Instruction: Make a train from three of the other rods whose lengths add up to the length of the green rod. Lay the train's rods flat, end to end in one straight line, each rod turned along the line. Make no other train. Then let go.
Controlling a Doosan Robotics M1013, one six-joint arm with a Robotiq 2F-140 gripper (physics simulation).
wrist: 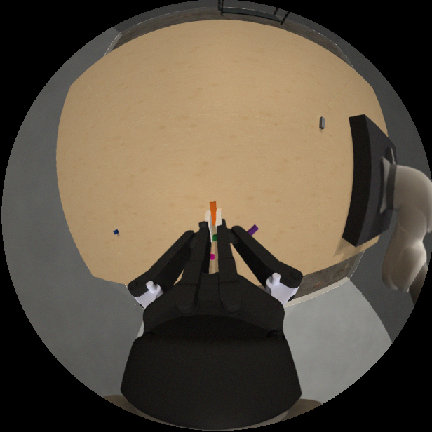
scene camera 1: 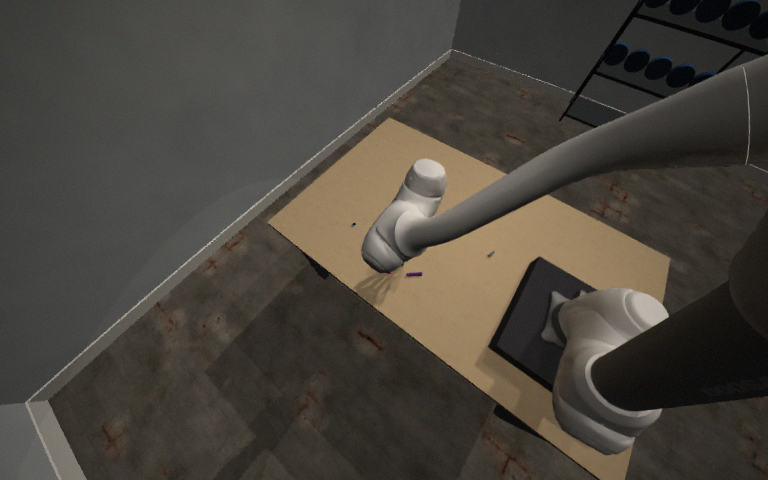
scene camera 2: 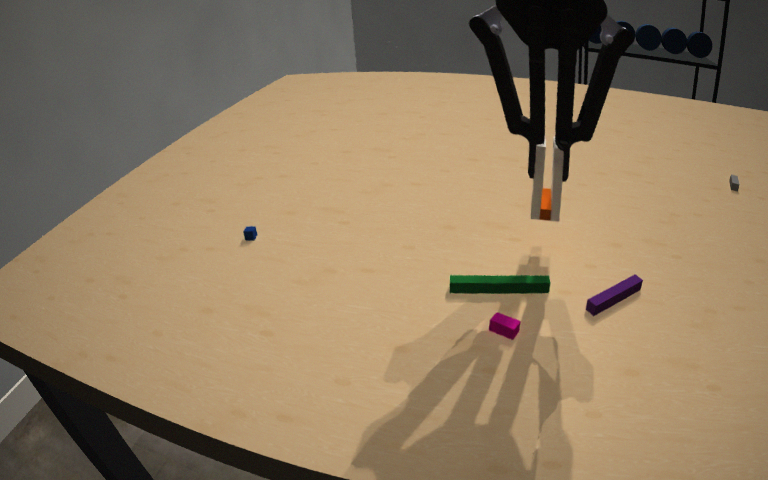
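Note:
My gripper is shut on the orange rod and holds it above the table, behind the right end of the green rod in scene camera 2. The green rod lies flat. The purple rod lies slanted to its right. The short magenta rod lies in front of the green rod. A tiny blue rod lies far left. A small grey rod lies far right. The arm hides the gripper in scene camera 1.
The wooden table carries the black base plate with the white arm base on it. A rack with blue-ended weights stands beyond the table. The gripper's shadow falls across the front of the table.

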